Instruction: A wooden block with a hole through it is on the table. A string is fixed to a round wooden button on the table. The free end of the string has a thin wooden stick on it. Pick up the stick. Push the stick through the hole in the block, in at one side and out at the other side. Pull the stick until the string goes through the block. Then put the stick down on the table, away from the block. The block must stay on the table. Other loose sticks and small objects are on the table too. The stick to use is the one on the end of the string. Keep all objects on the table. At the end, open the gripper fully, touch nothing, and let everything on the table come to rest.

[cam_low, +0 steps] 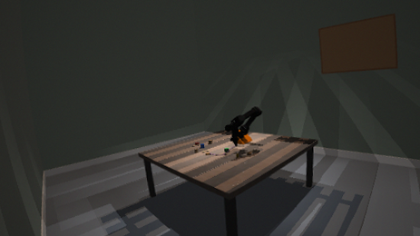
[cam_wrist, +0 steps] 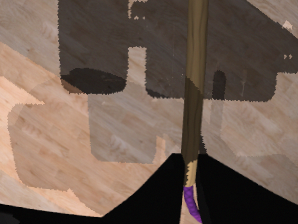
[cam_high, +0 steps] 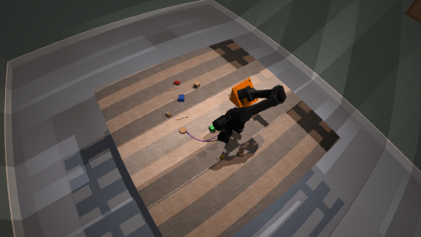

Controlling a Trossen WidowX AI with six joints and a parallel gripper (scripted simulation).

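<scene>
Now: the thin wooden stick 10 mm behind my gripper tip and 10 mm to the left of it. Also, from my gripper tip: green wooden block 30 mm ahead, 100 mm to the right, 40 mm below; round wooden button 190 mm ahead, 180 mm to the right, 50 mm below; cylinder 210 mm ahead, 320 mm to the right, 40 mm below.
</scene>
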